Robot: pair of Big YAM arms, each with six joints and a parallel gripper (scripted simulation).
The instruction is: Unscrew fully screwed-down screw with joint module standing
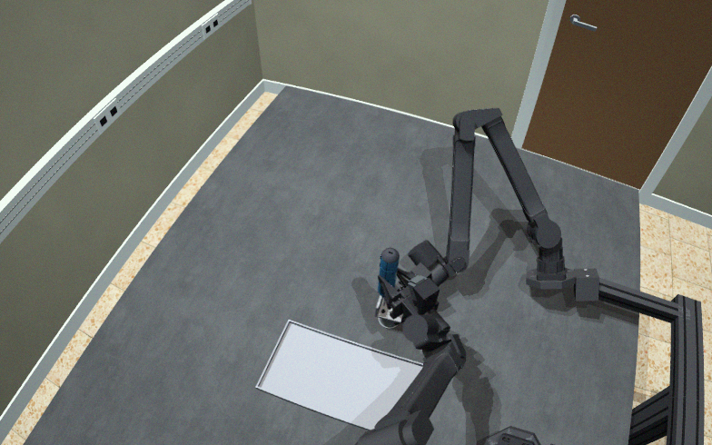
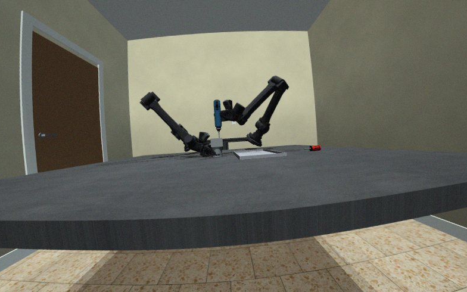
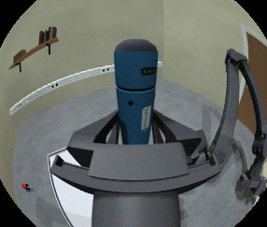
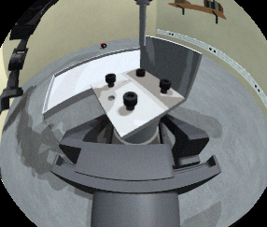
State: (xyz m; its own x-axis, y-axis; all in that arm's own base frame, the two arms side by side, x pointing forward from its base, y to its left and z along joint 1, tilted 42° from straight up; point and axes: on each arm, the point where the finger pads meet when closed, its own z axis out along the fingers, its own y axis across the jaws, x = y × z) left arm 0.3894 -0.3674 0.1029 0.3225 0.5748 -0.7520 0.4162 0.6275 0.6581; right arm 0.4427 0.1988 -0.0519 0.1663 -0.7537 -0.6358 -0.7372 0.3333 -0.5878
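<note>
My right hand is 50 mm below the grey bracket. Also, from my right hand: flat white tray 220 mm to the left, 40 mm ahead, 20 mm below; then red-handled screwdriver 550 mm to the left, 100 mm ahead, 10 mm below.
</note>
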